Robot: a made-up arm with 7 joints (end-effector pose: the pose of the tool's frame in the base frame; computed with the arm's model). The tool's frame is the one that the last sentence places.
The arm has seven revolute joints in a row. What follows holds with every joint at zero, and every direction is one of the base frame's. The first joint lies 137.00 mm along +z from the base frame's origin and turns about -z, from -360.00 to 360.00 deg. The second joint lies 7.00 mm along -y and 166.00 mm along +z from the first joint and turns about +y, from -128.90 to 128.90 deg. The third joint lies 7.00 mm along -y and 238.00 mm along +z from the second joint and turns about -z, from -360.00 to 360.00 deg. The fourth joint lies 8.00 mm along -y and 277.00 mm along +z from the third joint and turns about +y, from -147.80 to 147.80 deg. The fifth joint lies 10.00 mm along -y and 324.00 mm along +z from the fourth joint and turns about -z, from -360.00 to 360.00 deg. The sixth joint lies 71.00 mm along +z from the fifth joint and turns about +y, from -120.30 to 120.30 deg. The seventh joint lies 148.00 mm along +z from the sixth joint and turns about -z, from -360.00 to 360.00 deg. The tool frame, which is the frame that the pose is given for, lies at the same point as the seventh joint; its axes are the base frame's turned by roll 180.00, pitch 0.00 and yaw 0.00 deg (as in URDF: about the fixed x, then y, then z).
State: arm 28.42 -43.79 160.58 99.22 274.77 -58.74 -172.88
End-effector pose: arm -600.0 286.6 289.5 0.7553 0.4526 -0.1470 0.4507
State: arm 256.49 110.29 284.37 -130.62 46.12 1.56 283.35
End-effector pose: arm 366.0 275.2 323.6 0.5137 -0.5823 -0.5934 0.2119
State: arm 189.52 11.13 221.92 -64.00 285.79 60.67 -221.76
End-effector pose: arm -305.8 419.8 995.9 0.2957 0.1682 -0.8436 0.4155
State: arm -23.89 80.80 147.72 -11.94 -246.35 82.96 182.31
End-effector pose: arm 746.9 540.2 409.0 0.6425 0.7400 0.1480 0.1328
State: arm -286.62 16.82 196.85 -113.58 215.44 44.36 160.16
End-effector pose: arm -42.3 -478.7 416.0 0.7138 -0.2394 0.1173 -0.6476
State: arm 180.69 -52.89 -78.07 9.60 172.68 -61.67 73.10
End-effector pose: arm 730.6 -195.1 912.4 0.5532 -0.7746 0.1758 0.2511
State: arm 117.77 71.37 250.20 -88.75 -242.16 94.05 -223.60
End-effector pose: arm -530.1 -305.2 191.9 0.5085 -0.1755 -0.1051 0.8364
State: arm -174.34 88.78 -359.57 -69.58 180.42 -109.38 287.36
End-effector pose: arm -753.7 105.8 594.8 0.5696 0.3651 0.2344 0.6980
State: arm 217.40 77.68 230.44 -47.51 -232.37 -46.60 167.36
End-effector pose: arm -538.4 795.5 345.1 0.3518 0.7373 -0.4394 0.3736
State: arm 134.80 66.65 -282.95 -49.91 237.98 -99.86 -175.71
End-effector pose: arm -343.6 -603.4 799.6 0.3405 0.6122 0.7128 -0.0329
